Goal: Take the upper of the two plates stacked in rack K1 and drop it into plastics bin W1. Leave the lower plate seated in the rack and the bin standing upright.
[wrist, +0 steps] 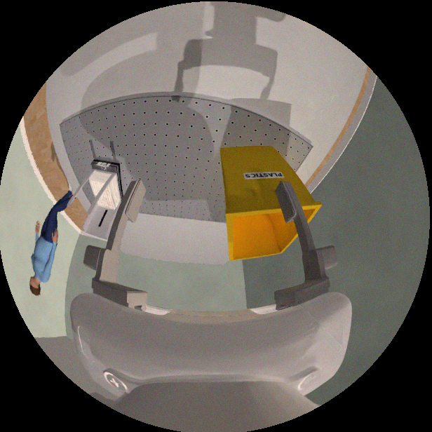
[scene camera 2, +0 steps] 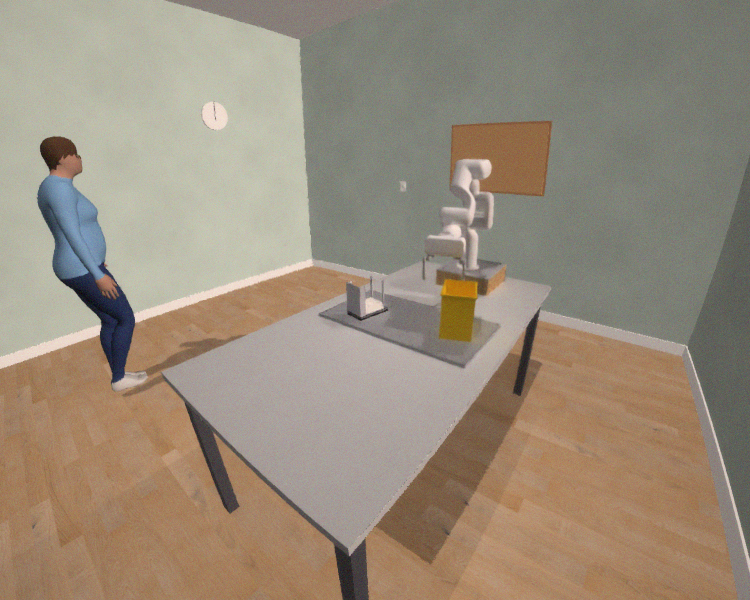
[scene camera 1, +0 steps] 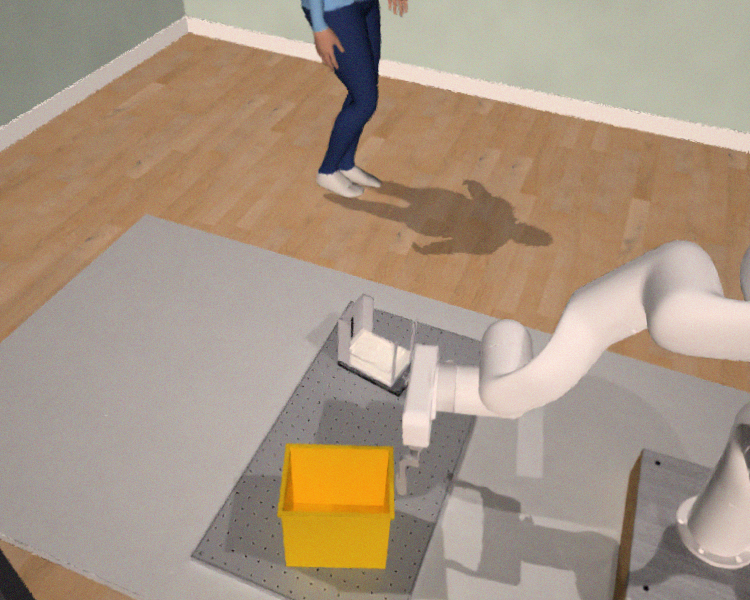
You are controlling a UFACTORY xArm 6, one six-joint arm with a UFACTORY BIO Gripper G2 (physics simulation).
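Places are measured from the arm's base along level axes (x left, y back, z up), in metres.
Pixels of known places: end effector, tool point: (scene camera 2: 442, 277); arm's base, origin of the base link: (scene camera 2: 467, 267) (scene camera 1: 714, 532).
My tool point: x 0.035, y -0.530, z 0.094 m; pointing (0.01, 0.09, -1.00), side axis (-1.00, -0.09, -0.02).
For each thing: its top centre in the pictures, then the offset to it from my tool point. Level surfaces: height alone.
- Rack K1, middle of its top: (scene camera 1: 382, 320) (scene camera 2: 367, 281) dx -0.299, dy -0.116, dz -0.031 m
- Yellow bin W1, middle of its top: (scene camera 1: 338, 479) (scene camera 2: 460, 287) dx +0.102, dy -0.092, dz +0.001 m
- perforated board, its level: dz -0.178 m
- grey table, its level: dz -0.192 m
Rack K1 (scene camera 1: 343, 344) (scene camera 2: 356, 299) (wrist: 95, 222) stands at the far end of the perforated board, with a tall slotted side panel and thin posts. The white plates (scene camera 1: 378, 355) (scene camera 2: 374, 305) (wrist: 104, 190) lie stacked inside it; the line between upper and lower is hard to make out. Yellow bin W1 (scene camera 1: 335, 541) (scene camera 2: 457, 319) (wrist: 257, 192) stands upright on the board, and its PLASTICS label shows in the wrist view. My gripper (scene camera 2: 443, 275) (wrist: 211, 190) is open and empty, above the board and beside the bin, away from the rack. In scene camera 1 one finger is hidden.
The perforated board (scene camera 1: 350, 419) (scene camera 2: 406, 325) (wrist: 160, 140) lies on the grey table (scene camera 1: 156, 375) (scene camera 2: 325, 400). The robot base stands on a wooden-sided block (scene camera 1: 663, 500) (scene camera 2: 487, 278). A person (scene camera 1: 356, 81) (scene camera 2: 75, 231) (wrist: 47, 250) stands on the floor beyond the table.
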